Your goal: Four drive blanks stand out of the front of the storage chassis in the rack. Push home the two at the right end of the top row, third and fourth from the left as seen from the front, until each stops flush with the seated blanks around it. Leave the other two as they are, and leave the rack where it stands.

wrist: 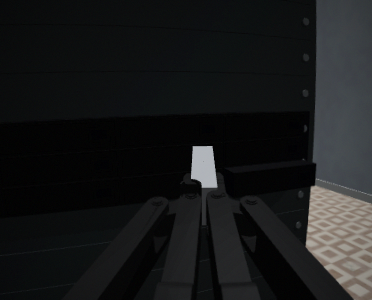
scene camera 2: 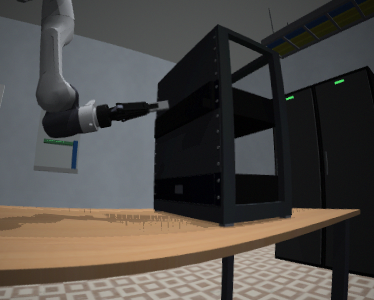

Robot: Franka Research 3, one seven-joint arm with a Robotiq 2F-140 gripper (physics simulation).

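Note:
The storage chassis (scene camera 2: 192, 107) (wrist: 55, 167) is a dark band of drive blanks across the rack (scene camera 2: 226, 135) (wrist: 311, 75). In the wrist view one drive blank (wrist: 272, 179) plainly stands out at the right end of the bottom row. The top row is very dark; faint seams and square marks show, and I cannot tell whether its third and fourth blanks stand out or sit flush. My gripper (scene camera 2: 162, 105) (wrist: 202, 161) is shut and empty, its pale tips pointing at the chassis front, left of the protruding bottom blank in the wrist view. Contact is unclear.
The rack stands upright on the wooden table (scene camera 2: 100, 245). Blank panels lie above and below the chassis, and screws line the rack's right front rail. A lower unit (scene camera 2: 200, 188) with a small grey label sits near the rack's base. Dark cabinets (scene camera 2: 300, 165) stand behind at the right.

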